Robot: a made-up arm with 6 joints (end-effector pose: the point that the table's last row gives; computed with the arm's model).
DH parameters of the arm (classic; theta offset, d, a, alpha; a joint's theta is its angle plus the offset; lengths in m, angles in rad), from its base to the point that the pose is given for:
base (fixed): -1.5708 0 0.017 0
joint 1: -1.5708 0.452 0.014 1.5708
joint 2: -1.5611 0 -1.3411 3.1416
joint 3: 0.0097 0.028 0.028 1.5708
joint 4: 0 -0.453 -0.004 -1.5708
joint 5: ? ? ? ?
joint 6: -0.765 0 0.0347 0
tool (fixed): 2.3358 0.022 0 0
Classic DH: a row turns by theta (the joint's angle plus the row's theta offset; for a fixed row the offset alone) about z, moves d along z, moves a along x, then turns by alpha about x.
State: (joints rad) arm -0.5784 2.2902 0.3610 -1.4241 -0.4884 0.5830
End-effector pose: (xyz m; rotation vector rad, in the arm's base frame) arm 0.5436 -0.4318 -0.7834 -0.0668 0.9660 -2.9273
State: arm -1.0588 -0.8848 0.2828 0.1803 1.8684 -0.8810
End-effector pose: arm -0.5356 0.6486 1.7019 1.2448 -1.6535 1.7861
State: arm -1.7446 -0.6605 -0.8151 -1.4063 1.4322 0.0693
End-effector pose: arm 0.0398 0.3809 1.2983 0.2194 1.6992 0.1759
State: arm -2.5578 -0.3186 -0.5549 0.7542 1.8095 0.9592
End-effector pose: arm -0.1254 0.0778 1.6830 -1.8575 -1.5349 -0.0100
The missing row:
joint 5: 0 0.145 -0.02 1.5708
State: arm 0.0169 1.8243 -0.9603 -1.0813 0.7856 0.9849
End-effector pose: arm 0.8028 -0.0843 0.1086 -1.0312 0.1001 -1.1075
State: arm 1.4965 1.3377 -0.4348 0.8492 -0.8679 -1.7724
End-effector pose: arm 0.1677 1.2710 0.2628 -0.4440 -0.9445 -0.8428
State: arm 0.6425 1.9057 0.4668 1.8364 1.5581 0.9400
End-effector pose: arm 1.1493 0.8358 -0.4478 1.7407 -0.1423 1.5264
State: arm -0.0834 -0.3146 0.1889 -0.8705 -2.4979 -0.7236
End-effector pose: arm 0.0491 -0.1233 1.8668 -0.0642 0.8623 -1.6771
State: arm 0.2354 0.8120 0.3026 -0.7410 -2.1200 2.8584
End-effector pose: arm 1.3318 0.1385 0.9977 1.2856 0.5270 1.3113
